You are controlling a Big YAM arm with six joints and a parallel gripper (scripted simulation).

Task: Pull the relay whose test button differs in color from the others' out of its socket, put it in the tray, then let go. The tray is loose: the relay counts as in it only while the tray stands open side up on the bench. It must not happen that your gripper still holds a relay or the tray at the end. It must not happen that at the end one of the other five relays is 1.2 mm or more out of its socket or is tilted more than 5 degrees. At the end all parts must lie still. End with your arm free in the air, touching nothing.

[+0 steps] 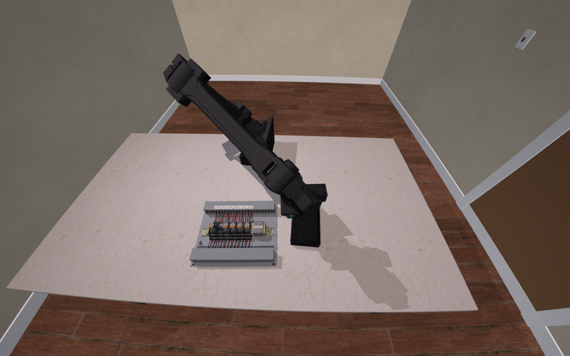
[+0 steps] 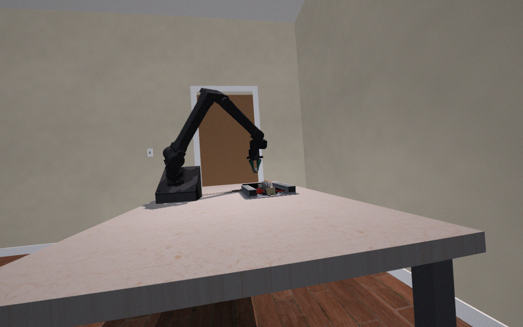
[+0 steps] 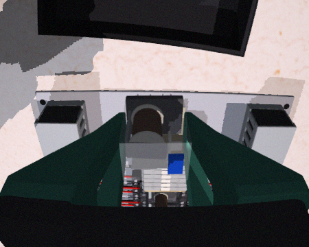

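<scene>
Now: the black tray 10 mm behind my hand, 70 mm to the left of it and 120 mm below it. The rest, counted from my hand: clear-cased relay (right at my hand).
</scene>
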